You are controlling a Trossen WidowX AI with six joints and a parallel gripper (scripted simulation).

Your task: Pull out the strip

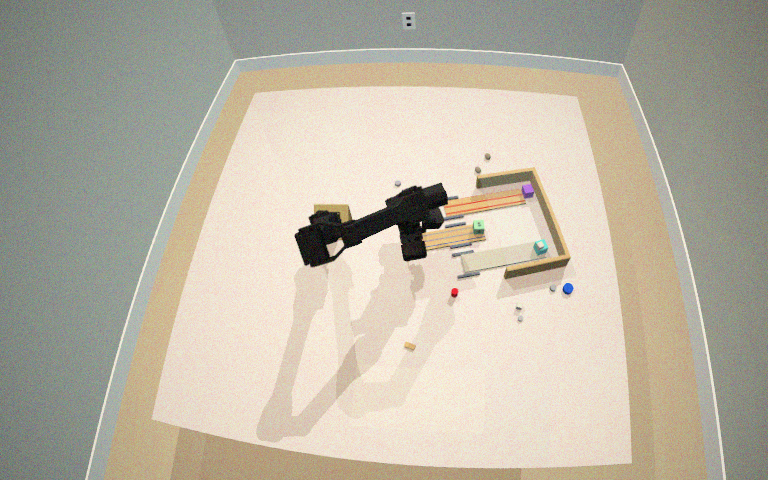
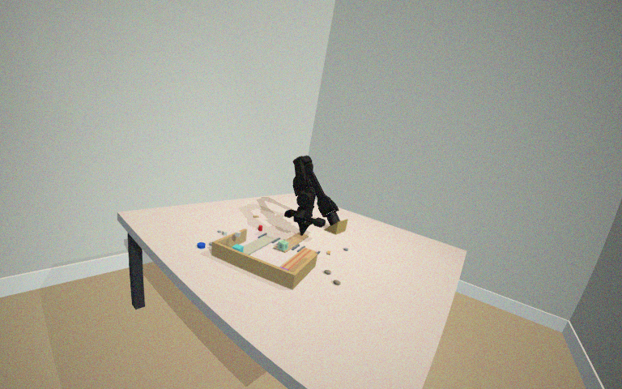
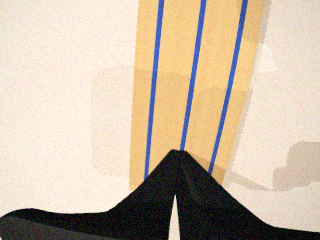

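Now: gripper tip 9 cm short of the blue-lined strip and 2 cm to the right of it. Round my gripper tip: blue cylinder (44 cm ahead, 14 cm to the right); red cylinder (12 cm ahead, 15 cm to the right, 1 cm above).
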